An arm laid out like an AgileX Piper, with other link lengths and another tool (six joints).
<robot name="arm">
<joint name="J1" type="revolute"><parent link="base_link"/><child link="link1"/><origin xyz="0 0 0.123"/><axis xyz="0 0 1"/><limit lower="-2.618" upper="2.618"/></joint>
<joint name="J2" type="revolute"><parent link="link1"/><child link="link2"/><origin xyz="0 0 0"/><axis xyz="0 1 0"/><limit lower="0" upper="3.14"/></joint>
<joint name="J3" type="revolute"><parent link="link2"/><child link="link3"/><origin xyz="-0.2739 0 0.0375"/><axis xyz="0 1 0"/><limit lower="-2.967" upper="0"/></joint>
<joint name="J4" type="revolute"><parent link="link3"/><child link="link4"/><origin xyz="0.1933 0 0.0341"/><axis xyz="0.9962 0 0.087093"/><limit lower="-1.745" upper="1.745"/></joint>
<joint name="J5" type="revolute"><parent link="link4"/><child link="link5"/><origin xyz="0 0 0"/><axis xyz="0 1 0"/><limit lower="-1.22" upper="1.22"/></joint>
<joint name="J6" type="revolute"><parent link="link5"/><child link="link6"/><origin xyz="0.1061 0 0.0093"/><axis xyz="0.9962 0 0.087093"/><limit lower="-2.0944" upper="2.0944"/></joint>
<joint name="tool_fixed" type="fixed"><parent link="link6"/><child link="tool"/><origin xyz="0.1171 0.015 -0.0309" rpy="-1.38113 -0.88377 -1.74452"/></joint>
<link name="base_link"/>
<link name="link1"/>
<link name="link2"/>
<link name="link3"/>
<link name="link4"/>
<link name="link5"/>
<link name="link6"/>
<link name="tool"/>
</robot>
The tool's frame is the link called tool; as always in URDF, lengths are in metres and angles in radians.
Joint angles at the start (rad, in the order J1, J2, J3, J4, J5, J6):
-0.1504 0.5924 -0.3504 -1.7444 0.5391 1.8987
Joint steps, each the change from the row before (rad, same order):
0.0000 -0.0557 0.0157 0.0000 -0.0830 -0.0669
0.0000 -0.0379 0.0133 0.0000 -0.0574 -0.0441
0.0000 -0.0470 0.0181 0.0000 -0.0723 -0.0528
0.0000 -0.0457 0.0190 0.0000 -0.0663 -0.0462
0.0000 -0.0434 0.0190 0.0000 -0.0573 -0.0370
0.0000 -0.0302 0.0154 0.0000 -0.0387 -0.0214
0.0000 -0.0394 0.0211 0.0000 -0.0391 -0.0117
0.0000 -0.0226 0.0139 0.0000 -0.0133 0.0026
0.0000 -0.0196 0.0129 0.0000 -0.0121 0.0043
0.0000 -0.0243 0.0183 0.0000 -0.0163 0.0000
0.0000 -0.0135 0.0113 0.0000 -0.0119 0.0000
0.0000 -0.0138 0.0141 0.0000 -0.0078 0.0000
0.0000 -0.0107 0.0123 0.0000 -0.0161 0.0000
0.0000 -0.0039 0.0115 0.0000 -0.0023 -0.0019
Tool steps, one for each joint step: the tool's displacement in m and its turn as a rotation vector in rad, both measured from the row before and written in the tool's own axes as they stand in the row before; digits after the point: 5 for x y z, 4 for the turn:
-0.00842 -0.00707 -0.00989 0.0735 -0.0432 -0.0450
-0.00661 -0.00501 -0.00667 0.0513 -0.0286 -0.0319
-0.00886 -0.00667 -0.00828 0.0656 -0.0340 -0.0400
-0.00845 -0.00657 -0.00770 0.0622 -0.0277 -0.0360
-0.00756 -0.00608 -0.00688 0.0556 -0.0204 -0.0292
-0.00592 -0.00409 -0.00463 0.0370 -0.0140 -0.0172
-0.00672 -0.00420 -0.00558 0.0390 -0.0106 -0.0075
-0.00338 -0.00101 -0.00291 0.0143 -0.0014 0.0042
-0.00339 -0.00087 -0.00251 0.0123 -0.0024 0.0055
-0.00520 -0.00055 -0.00315 0.0153 -0.0058 0.0012
-0.00374 -0.00053 -0.00182 0.0100 -0.0061 0.0006
-0.00411 0.00073 -0.00181 0.0056 -0.0055 0.0002
-0.00515 -0.00078 -0.00168 0.0111 -0.0121 0.0004
-0.00380 0.00193 -0.00081 -0.0022 -0.0080 -0.0023

